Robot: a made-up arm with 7 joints. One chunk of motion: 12 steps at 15 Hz.
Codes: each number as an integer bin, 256 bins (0 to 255) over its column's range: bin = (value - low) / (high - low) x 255, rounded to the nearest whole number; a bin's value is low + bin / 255 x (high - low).
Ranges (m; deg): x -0.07..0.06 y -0.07..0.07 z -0.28..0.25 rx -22..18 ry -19..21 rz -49..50
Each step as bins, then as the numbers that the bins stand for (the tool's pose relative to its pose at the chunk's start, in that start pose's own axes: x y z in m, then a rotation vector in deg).
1 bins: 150 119 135 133 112 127
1 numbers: 0.0065 -0.0047 0.0006 -1.14 -1.43 0.31
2 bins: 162 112 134 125 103 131
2 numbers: 0.0126 -0.0085 -0.0015 -2.39 -2.84 1.86
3 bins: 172 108 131 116 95 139
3 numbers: 0.0177 -0.0107 -0.0077 -3.80 -4.10 4.96
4 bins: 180 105 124 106 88 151
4 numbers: 0.0218 -0.0124 -0.0223 -5.37 -5.20 9.62
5 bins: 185 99 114 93 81 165
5 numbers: 0.0243 -0.0156 -0.0431 -7.41 -6.29 15.06
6 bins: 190 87 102 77 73 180
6 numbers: 0.0269 -0.0222 -0.0680 -9.92 -7.55 20.88
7 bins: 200 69 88 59 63 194
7 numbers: 0.0320 -0.0321 -0.0971 -12.75 -9.12 26.32
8 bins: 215 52 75 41 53 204
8 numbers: 0.0396 -0.0415 -0.1241 -15.57 -10.69 30.20
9 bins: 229 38 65 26 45 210
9 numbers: 0.0467 -0.0491 -0.1449 -17.92 -11.94 32.53
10 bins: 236 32 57 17 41 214
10 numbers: 0.0503 -0.0524 -0.1615 -19.33 -12.57 34.08
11 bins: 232 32 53 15 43 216
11 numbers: 0.0483 -0.0524 -0.1698 -19.65 -12.25 34.86
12 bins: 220 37 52 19 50 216
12 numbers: 0.0422 -0.0497 -0.1719 -19.02 -11.16 34.86
